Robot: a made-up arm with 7 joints. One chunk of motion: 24 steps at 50 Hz.
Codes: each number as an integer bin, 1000 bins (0 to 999) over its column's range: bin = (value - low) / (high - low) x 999, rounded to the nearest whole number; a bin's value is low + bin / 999 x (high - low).
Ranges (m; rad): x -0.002..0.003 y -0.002..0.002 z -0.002..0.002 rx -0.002..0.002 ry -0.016..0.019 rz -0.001..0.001
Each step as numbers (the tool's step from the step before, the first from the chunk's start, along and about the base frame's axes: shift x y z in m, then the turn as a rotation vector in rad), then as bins.
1 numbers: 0.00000 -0.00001 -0.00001 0.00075 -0.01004 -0.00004
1 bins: 400 497 497 687 170 480
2 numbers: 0.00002 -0.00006 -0.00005 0.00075 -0.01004 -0.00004
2 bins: 404 485 487 687 170 480
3 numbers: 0.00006 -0.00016 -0.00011 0.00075 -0.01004 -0.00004
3 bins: 412 460 472 687 170 480
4 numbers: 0.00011 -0.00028 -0.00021 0.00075 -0.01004 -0.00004
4 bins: 422 430 447 687 170 480
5 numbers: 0.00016 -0.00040 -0.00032 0.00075 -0.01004 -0.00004
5 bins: 432 400 420 687 170 480
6 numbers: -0.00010 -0.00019 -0.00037 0.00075 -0.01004 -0.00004
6 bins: 380 452 407 687 170 480
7 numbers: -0.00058 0.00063 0.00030 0.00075 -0.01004 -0.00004
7 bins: 284 657 574 687 170 480
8 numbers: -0.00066 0.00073 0.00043 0.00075 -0.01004 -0.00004
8 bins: 268 682 607 687 170 480
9 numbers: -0.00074 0.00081 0.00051 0.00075 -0.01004 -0.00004
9 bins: 252 702 627 687 170 480
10 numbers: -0.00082 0.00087 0.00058 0.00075 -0.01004 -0.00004
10 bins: 236 717 644 687 170 480
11 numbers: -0.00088 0.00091 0.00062 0.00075 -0.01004 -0.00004
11 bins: 224 727 654 687 170 480
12 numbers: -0.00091 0.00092 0.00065 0.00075 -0.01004 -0.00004
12 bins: 218 729 662 687 170 480
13 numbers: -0.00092 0.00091 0.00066 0.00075 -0.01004 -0.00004
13 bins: 216 727 664 687 170 480
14 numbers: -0.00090 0.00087 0.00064 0.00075 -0.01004 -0.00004
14 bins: 220 717 659 687 170 480
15 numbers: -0.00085 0.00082 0.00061 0.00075 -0.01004 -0.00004
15 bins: 230 704 652 687 170 480
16 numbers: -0.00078 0.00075 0.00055 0.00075 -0.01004 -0.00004
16 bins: 244 687 637 687 170 480
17 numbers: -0.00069 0.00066 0.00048 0.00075 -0.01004 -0.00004
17 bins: 262 664 619 687 170 480
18 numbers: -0.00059 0.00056 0.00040 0.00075 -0.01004 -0.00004
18 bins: 282 639 599 687 170 480
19 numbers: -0.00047 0.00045 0.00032 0.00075 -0.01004 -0.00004
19 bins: 306 612 579 687 170 480
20 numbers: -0.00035 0.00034 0.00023 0.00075 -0.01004 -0.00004
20 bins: 330 584 557 687 170 480
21 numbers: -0.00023 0.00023 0.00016 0.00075 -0.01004 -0.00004
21 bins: 354 557 539 687 170 480
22 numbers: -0.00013 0.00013 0.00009 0.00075 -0.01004 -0.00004
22 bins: 374 532 522 687 170 480
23 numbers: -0.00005 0.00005 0.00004 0.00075 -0.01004 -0.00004
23 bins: 390 512 509 687 170 480
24 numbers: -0.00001 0.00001 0.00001 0.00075 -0.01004 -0.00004
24 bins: 398 502 502 687 170 480
